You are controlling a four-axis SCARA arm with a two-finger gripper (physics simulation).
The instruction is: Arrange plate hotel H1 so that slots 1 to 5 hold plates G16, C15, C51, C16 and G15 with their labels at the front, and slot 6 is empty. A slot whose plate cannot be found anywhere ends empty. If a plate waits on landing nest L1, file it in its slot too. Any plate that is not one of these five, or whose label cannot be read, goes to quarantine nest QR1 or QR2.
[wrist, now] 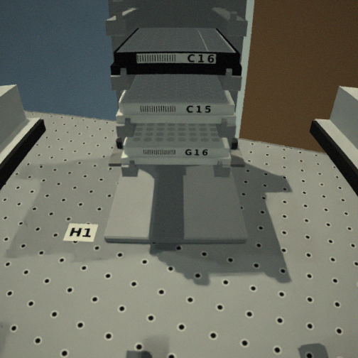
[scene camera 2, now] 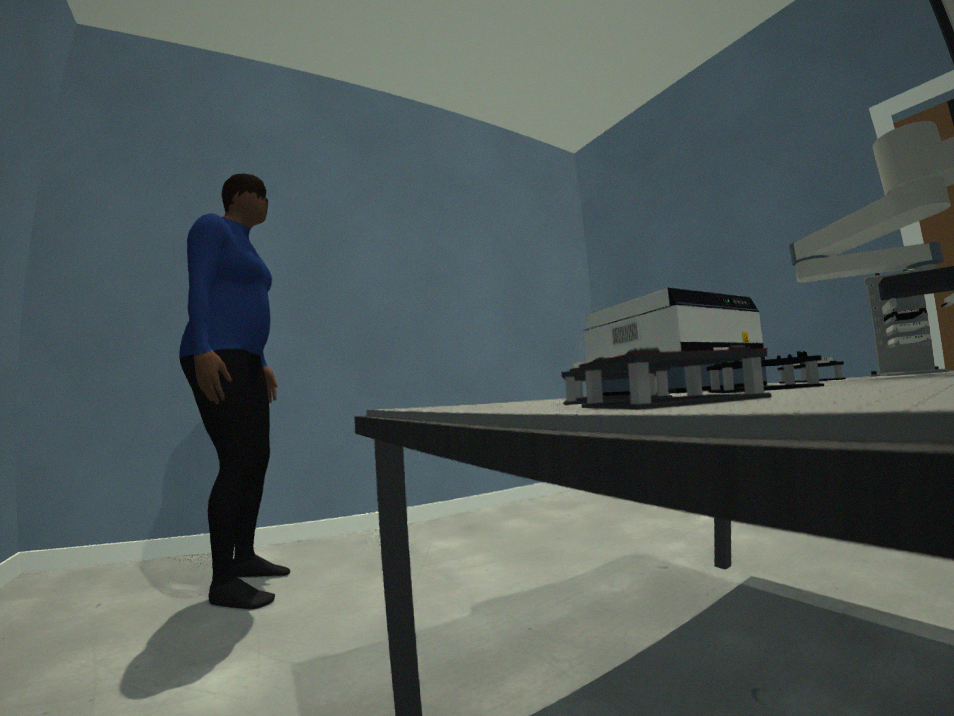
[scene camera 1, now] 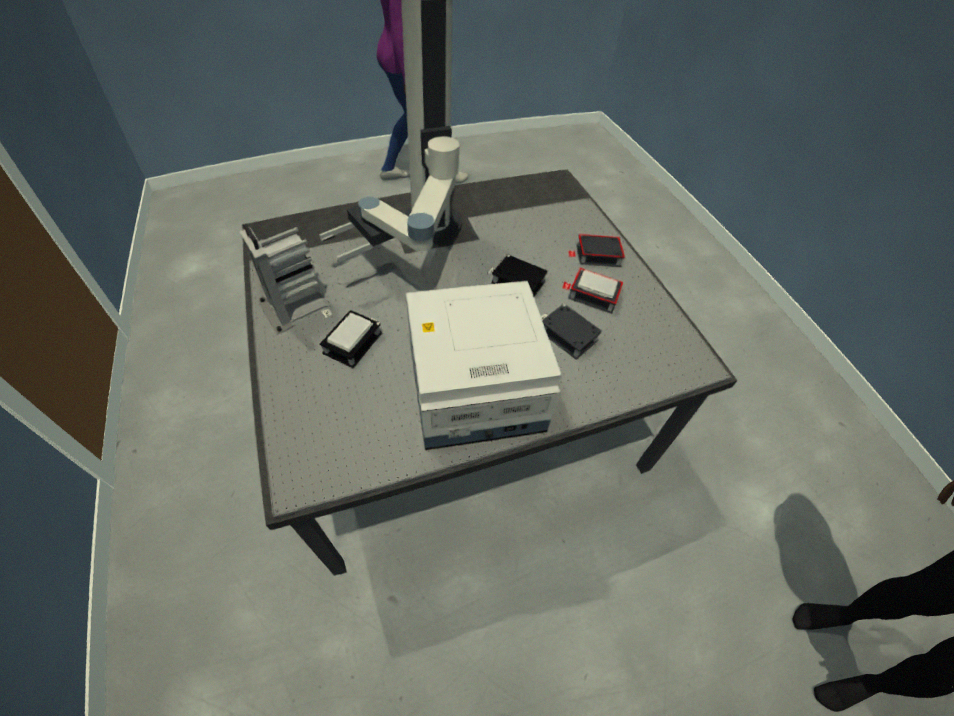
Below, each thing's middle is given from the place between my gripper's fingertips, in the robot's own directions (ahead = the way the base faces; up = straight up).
Scene:
The black plate C16 (wrist: 171,50) lies 4 cm ahead of my hand and 14 cm to the right of it. Also, from my hand: red-rimmed nest (scene camera 2: 689,358) (12 cm ahead, 99 cm to the left, 13 cm below); plate hotel H1 (scene camera 1: 275,299) (7 cm ahead, 21 cm to the right, 2 cm below); white instrument (scene camera 2: 665,329) (55 cm ahead, 32 cm to the left, 7 cm below).

